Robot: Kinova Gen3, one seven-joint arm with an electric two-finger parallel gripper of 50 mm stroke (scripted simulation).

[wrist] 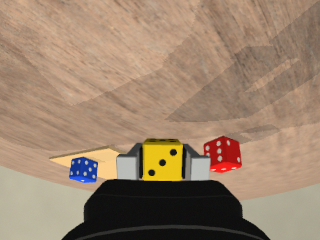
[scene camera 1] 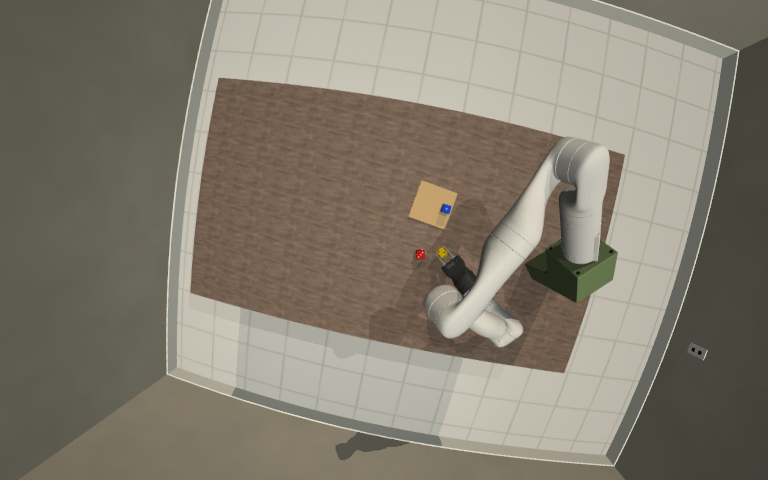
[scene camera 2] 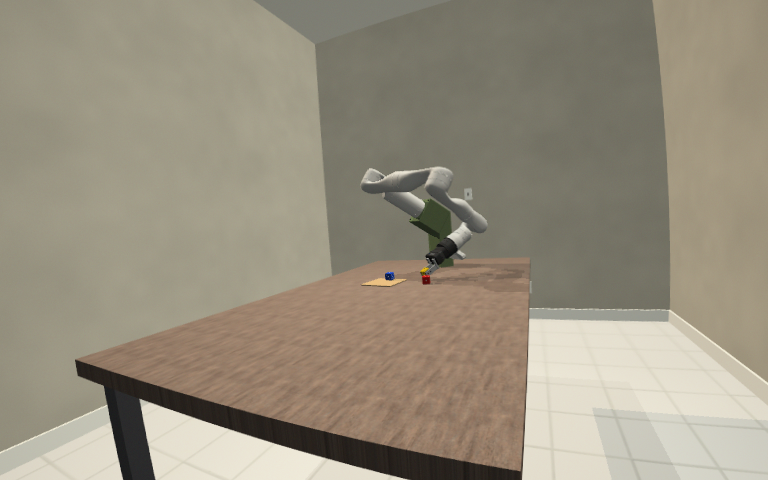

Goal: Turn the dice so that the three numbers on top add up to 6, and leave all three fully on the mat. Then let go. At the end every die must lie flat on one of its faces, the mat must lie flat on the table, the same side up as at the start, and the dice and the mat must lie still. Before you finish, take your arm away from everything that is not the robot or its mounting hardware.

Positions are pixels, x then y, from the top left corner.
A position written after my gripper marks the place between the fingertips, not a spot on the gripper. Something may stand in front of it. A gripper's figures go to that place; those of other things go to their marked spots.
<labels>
My gripper (wrist: 162, 155): 0.18 m from the lens. A red die (wrist: 224, 152) is 0.20 m from the lens. A yellow die (wrist: 162, 158): 0.15 m from the lens. A tan mat (wrist: 106, 156) is 0.27 m from the lens. The marked spots on the red die and the tan mat are 0.15 m apart.
</labels>
